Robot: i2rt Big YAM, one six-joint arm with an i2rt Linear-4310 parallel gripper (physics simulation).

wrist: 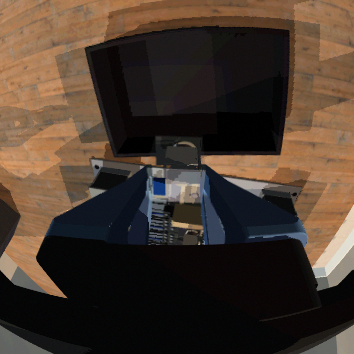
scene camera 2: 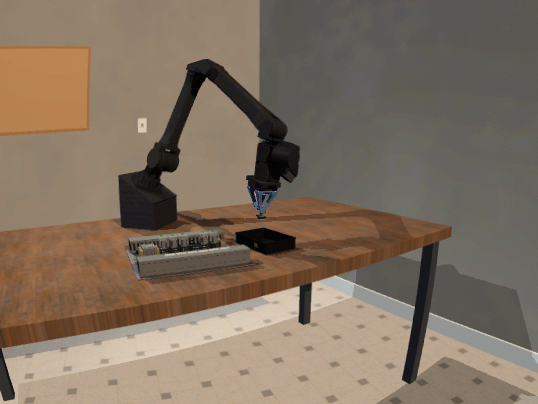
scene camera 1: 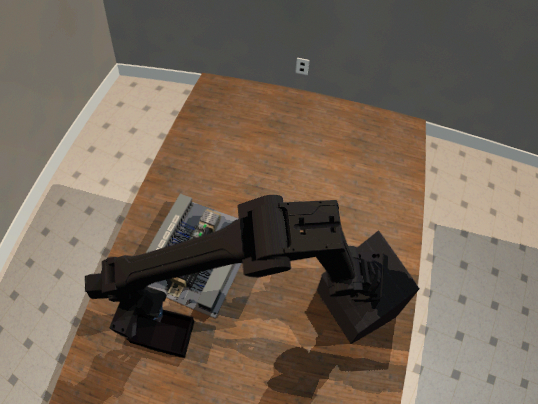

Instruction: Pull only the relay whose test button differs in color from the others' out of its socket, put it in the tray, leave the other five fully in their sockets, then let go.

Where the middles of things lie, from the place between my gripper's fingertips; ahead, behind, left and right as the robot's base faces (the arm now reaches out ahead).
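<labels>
Measured from the panel (scene camera 1: 194, 292), my hand is 1 cm past it and 24 cm to the left of it, and it is 11 cm above it as well.
</labels>
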